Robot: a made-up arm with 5 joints.
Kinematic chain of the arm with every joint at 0, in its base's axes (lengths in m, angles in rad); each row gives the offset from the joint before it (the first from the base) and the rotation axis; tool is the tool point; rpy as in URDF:
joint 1: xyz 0 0 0.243 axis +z
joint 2: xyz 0 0 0 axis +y
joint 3: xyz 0.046 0 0.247 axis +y
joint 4: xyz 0.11 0 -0.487 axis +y
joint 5: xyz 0.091 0 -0.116 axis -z
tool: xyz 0 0 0 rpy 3.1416 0 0
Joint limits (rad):
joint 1: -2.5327..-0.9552
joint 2: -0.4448..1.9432
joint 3: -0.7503..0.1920
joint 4: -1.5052..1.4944
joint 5: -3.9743..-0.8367
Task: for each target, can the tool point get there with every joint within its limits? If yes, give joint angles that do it. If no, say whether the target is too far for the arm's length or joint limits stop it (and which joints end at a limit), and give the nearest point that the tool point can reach.
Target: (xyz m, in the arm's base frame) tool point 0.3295 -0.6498 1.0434
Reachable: no: too far | nearest point 0.2224 -0.4385 0.5427 | short by 0.554 m
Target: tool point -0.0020 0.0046 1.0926
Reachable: no: joint limits stop it (at a limit: joint 1, joint 2, joint 3, joint 4) | nearest point -0.3248 -0.2264 0.5532 | short by 0.670 m
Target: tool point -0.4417 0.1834 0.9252
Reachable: no: joint limits stop it (at a limit: joint 1, joint 2, joint 3, joint 4) | nearest point -0.3248 -0.2264 0.5532 | short by 0.566 m
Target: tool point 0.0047 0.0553 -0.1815
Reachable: yes | joints -1.6563 0.5969 0.0151 0.3466 -3.4564
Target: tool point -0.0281 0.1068 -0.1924
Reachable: yes | joints -1.3137 1.2914 -0.1797 -0.6329 -3.1587
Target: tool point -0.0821 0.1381 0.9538
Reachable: no: joint limits stop it (at a limit: joint 2, joint 3, joint 4) | nearest point -0.1446 0.2432 0.4230 | short by 0.545 m
